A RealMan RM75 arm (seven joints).
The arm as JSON. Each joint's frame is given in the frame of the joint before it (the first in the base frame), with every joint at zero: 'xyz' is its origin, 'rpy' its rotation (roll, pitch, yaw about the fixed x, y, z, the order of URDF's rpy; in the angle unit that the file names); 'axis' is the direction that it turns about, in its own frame. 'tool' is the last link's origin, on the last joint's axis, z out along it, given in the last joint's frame.
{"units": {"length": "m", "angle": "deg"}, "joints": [
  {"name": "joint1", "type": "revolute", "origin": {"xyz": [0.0, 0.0, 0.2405], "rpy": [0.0, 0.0, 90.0]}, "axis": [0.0, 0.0, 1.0]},
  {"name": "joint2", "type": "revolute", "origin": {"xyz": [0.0, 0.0, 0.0], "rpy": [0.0, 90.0, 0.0]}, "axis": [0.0, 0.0, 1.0]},
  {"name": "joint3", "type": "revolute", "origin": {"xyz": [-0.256, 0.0, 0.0], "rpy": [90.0, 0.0, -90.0]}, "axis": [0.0, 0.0, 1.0]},
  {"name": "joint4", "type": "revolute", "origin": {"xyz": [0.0, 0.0, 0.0], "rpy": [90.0, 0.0, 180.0]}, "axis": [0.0, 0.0, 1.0]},
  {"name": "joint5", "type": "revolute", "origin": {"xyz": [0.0, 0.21, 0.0], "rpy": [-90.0, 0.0, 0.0]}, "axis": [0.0, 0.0, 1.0]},
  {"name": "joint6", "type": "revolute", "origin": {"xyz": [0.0, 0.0, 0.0], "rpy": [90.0, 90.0, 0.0]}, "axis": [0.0, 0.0, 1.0]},
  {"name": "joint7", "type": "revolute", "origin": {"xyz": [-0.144, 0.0, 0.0], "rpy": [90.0, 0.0, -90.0]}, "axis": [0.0, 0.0, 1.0]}
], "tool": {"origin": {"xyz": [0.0, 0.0, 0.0], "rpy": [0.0, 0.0, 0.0]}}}
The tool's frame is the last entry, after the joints.
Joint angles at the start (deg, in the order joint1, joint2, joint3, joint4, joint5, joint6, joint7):
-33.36 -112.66 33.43 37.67 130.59 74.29 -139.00
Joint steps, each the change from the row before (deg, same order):
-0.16 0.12 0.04 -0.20 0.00 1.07 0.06
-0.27 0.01 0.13 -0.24 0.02 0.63 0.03
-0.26 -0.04 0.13 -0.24 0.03 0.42 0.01
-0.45 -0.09 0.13 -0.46 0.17 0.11 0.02
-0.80 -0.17 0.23 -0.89 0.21 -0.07 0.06
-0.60 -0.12 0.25 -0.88 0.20 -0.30 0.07
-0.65 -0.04 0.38 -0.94 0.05 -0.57 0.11
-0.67 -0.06 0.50 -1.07 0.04 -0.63 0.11
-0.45 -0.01 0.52 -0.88 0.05 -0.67 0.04
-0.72 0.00 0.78 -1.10 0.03 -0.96 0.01
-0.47 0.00 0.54 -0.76 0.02 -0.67 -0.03
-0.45 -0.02 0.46 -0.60 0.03 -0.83 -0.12
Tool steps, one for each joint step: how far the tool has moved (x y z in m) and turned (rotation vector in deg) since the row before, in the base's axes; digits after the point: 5 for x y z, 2 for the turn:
0.00213 -0.00115 -0.00097 -0.94 -0.53 -0.46
0.00245 -0.00016 -0.00175 -0.76 -0.36 -0.41
0.00218 0.00002 -0.00194 -0.63 -0.29 -0.32
0.00254 0.00084 -0.00300 -0.63 -0.18 -0.29
0.00426 0.00181 -0.00534 -0.91 -0.28 -0.43
0.00255 0.00116 -0.00471 -0.71 -0.09 -0.19
0.00255 0.00197 -0.00419 -0.50 0.06 -0.23
0.00259 0.00167 -0.00500 -0.64 0.08 -0.22
0.00112 0.00102 -0.00386 -0.47 0.25 -0.03
0.00230 0.00217 -0.00480 -0.56 0.43 -0.18
0.00136 0.00129 -0.00328 -0.38 0.30 -0.06
0.00118 0.00185 -0.00257 -0.10 0.39 0.02

